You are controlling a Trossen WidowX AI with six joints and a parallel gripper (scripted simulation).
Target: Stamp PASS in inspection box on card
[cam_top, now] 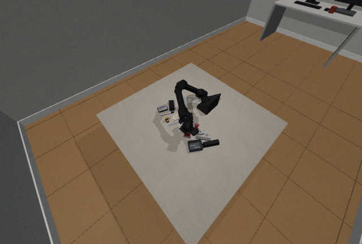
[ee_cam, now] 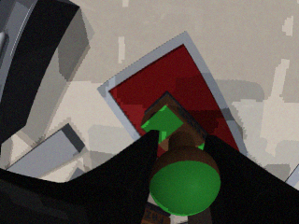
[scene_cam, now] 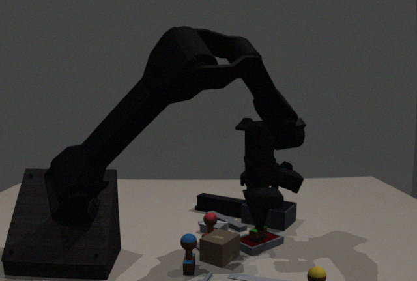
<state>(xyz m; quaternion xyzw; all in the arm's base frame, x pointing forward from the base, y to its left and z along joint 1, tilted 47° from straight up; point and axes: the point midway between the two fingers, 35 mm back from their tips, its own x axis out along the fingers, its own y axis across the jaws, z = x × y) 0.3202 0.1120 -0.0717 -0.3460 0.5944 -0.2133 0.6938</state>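
Now: the red ink pad 30 mm below my gripper tip. Also, from my gripper tip: tan block: 70 mm behind, 70 mm to the right, 10 mm below; green-knobbed stamp: right at my gripper tip; dark tray: 30 mm ahead, 140 mm to the left, 20 mm below.
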